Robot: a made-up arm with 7 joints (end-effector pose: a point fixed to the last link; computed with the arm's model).
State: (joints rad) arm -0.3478 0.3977 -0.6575 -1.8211 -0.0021 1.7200 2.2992
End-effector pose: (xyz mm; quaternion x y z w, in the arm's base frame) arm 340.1 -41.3 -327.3 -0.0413 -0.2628 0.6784 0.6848
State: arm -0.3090 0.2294 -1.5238 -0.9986 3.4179 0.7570 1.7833
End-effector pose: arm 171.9 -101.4 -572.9 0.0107 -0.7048 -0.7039 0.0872
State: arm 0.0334 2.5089 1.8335 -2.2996 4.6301 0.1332 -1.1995
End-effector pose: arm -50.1 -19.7 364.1 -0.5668 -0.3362 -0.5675 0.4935
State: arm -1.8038 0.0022 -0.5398 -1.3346 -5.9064 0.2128 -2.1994
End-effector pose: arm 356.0 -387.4 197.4 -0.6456 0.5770 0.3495 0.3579
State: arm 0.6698 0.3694 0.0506 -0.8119 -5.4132 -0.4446 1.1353
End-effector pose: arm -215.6 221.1 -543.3 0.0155 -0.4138 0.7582 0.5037
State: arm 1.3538 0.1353 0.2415 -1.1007 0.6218 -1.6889 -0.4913
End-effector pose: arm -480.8 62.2 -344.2 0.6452 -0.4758 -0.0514 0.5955
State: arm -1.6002 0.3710 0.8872 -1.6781 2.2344 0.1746 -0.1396
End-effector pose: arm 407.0 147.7 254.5 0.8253 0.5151 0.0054 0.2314
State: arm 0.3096 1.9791 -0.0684 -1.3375 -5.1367 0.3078 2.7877
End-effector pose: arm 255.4 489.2 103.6 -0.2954 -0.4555 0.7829 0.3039
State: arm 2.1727 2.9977 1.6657 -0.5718 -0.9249 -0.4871 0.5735
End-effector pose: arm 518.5 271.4 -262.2 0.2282 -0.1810 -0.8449 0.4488
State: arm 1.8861 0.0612 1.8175 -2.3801 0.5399 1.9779 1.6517
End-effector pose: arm -284.6 75.2 188.1 -0.6697 0.1945 -0.7122 0.0795
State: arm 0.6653 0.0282 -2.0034 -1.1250 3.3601 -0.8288 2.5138
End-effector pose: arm -353.1 -259.3 -397.5 -0.4325 0.0368 -0.8020 0.4103
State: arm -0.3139 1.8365 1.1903 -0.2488 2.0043 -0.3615 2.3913
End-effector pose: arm 21.7 601.4 245.3 0.7919 0.2270 0.0208 0.5665
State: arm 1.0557 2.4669 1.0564 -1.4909 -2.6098 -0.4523 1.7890
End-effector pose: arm 453.0 218.1 186.9 0.6604 0.0018 -0.7476 0.0704
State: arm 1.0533 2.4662 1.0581 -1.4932 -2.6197 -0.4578 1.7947
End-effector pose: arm 452.4 217.4 188.0 0.6631 0.0033 -0.7452 0.0699
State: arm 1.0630 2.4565 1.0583 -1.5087 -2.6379 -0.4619 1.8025
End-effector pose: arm 450.1 220.5 182.2 0.6606 0.0058 -0.7476 0.0681
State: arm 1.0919 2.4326 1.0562 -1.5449 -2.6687 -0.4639 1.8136
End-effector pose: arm 444.5 229.4 165.6 0.6498 0.0094 -0.7573 0.0645
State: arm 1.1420 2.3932 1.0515 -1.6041 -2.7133 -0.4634 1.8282
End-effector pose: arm 433.5 244.0 137.9 0.6294 0.0132 -0.7748 0.0590
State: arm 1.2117 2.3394 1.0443 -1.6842 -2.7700 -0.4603 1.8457
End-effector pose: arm 414.6 262.4 101.5 0.5997 0.0154 -0.7983 0.0521
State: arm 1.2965 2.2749 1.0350 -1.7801 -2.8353 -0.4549 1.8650
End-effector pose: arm 386.5 281.8 61.0 0.5627 0.0140 -0.8253 0.0451
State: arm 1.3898 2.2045 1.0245 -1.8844 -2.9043 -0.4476 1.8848
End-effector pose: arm 349.8 299.0 22.2 0.5214 0.0079 -0.8524 0.0393
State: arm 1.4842 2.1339 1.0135 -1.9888 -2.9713 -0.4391 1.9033
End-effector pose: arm 308.0 311.7 -10.3 0.4795 -0.0025 -0.8768 0.0359
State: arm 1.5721 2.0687 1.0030 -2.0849 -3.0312 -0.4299 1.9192
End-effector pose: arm 266.2 319.3 -33.9 0.4409 -0.0157 -0.8967 0.0352
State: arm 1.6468 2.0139 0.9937 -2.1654 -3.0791 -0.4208 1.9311
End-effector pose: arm 229.5 322.6 -49.0 0.4083 -0.0291 -0.9117 0.0368
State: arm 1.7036 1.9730 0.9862 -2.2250 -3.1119 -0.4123 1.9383
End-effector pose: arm 201.5 323.4 -57.4 0.3833 -0.0405 -0.9219 0.0397
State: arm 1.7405 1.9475 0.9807 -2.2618 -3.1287 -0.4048 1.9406
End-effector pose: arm 183.7 323.2 -61.7 0.3662 -0.0486 -0.9283 0.0427
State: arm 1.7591 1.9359 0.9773 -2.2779 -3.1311 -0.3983 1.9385
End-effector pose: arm 175.2 323.2 -63.7 0.3560 -0.0533 -0.9319 0.0451
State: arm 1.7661 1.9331 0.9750 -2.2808 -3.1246 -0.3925 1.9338
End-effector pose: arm 172.6 323.6 -64.8 0.3501 -0.0556 -0.9339 0.0471
